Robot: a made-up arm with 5 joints.
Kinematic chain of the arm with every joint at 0, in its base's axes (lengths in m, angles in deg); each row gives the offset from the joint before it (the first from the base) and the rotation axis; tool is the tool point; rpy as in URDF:
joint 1: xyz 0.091 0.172 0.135 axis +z
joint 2: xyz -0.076 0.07 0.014 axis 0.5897 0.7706 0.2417
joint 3: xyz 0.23 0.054 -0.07 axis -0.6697 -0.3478 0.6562
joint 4: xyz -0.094 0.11 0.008 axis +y
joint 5: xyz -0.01 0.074 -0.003 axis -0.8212 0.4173 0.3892
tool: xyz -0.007 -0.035 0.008 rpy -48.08 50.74 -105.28
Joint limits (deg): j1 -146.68..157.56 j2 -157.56..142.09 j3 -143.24..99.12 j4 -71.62..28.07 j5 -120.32..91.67
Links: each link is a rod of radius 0.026 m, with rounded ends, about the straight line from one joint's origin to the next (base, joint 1, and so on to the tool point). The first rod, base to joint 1, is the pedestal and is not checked.
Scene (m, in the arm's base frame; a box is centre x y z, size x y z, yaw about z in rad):
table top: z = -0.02
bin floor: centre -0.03 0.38 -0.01 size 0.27 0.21 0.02 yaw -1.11
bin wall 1: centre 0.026 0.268 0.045 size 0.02 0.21 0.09 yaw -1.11
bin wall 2: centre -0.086 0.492 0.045 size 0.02 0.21 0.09 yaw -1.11
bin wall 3: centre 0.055 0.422 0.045 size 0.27 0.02 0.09 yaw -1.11
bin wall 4: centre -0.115 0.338 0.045 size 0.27 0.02 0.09 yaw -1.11
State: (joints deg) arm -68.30 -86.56 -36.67 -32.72 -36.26
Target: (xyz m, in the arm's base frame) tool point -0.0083 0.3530 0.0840
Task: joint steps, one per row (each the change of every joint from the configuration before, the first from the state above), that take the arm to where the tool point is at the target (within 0.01 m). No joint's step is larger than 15 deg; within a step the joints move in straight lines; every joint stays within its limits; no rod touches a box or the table.
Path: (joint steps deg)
1: 14.16 1.57 -1.57 -2.54 6.86
2: 14.16 1.56 -1.57 -2.55 6.86
3: 14.16 1.57 -1.57 -2.54 6.85
4: 14.15 1.57 -1.57 -2.55 6.86
5: 14.16 1.56 -1.57 -2.54 6.86
6: 14.16 1.57 -1.57 -2.55 6.86
7: 14.16 1.57 -1.57 -2.54 6.86
8: 14.16 1.56 -1.57 -2.55 6.86
9: 14.16 1.57 -1.57 -2.54 6.85
10: 1.43 3.33 12.58 7.87 -8.37
11: 1.44 3.33 12.57 7.87 -8.38
12: 1.43 3.33 12.57 7.87 -8.37
13: 1.44 3.33 12.58 7.87 -8.38
14: 1.44 3.33 12.57 7.87 -8.37

